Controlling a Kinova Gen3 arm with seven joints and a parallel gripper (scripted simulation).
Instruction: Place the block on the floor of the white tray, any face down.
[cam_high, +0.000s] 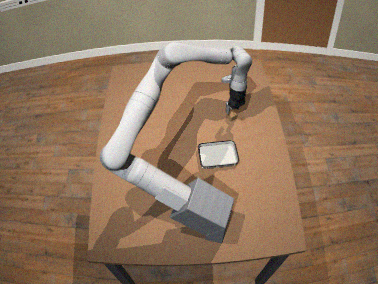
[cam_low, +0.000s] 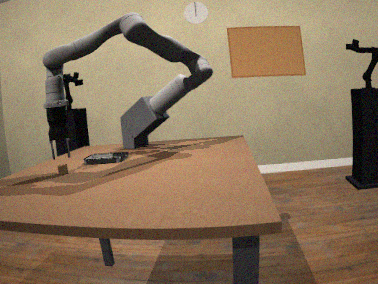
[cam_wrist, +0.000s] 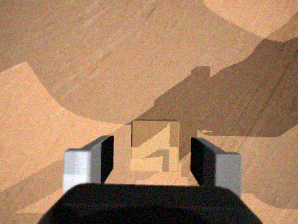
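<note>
My hand is 6 cm above the tan wooden block. Also, from my hand: white tray 23 cm behind, 7 cm to the left, 6 cm below.
</note>
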